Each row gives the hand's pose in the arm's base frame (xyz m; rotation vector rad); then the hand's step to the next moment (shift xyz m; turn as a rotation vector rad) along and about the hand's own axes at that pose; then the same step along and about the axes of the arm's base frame.
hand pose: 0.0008 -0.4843 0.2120 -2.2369 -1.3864 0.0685
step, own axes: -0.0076 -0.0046 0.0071 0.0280 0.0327 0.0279
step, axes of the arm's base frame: -0.0096 -0.0021 -0.0058 0.0321 0.0231 -0.0327
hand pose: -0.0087 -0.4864 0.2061 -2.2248 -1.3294 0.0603
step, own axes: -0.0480 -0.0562 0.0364 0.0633 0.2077 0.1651
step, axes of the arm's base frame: -0.0808 -0.0037 -0.0157 0.1489 0.0467 -0.2237
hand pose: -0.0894 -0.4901 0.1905 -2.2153 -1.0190 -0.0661
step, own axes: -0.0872 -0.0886 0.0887 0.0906 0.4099 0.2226
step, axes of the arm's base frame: -0.1412 0.0374 -0.0447 0.2936 0.0073 -0.3735
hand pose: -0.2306 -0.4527 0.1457 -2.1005 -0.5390 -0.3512
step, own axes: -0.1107 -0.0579 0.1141 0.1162 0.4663 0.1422
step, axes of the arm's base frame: -0.1197 0.0971 -0.0698 0.3405 -0.0815 -0.3586
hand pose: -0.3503 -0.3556 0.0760 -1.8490 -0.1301 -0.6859
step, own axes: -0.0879 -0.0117 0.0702 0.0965 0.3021 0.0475
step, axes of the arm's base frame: -0.0498 0.0876 -0.0513 0.2206 -0.0975 -0.2113
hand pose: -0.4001 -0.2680 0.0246 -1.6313 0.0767 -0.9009
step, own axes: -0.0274 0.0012 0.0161 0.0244 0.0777 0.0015
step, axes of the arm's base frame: -0.0092 0.0267 -0.0147 0.0502 -0.0336 -0.0547
